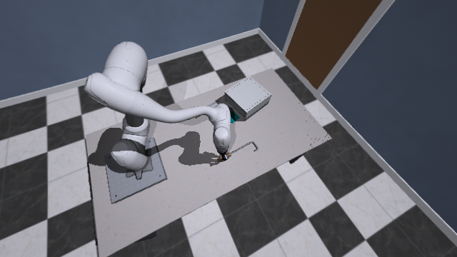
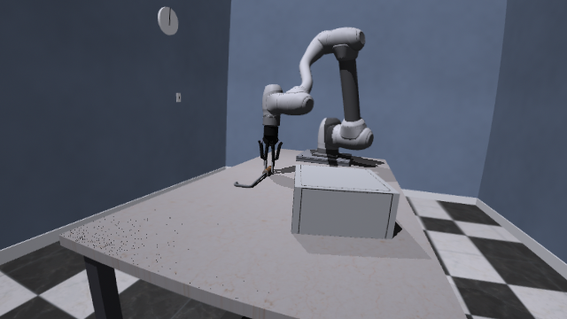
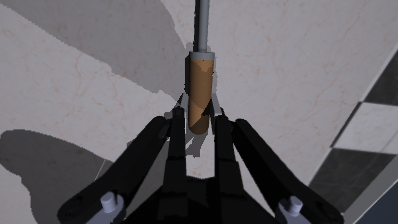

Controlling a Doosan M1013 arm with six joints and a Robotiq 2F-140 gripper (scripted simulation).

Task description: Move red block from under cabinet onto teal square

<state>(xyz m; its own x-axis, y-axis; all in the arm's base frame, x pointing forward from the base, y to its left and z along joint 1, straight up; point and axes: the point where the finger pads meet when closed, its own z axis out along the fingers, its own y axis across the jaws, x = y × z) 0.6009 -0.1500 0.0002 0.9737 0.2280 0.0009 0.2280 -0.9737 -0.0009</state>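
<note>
Now: the grey forked tool 470 mm to the left of my hand, 110 mm behind it and 30 mm below it. Round my hand: teal square: 340 mm to the left, 200 mm ahead, 40 mm below; then thin brown stick: 460 mm to the left, 30 mm below, 30 mm behind; then hook tool: 130 mm ahead, 30 mm below, 10 mm to the right.
</note>
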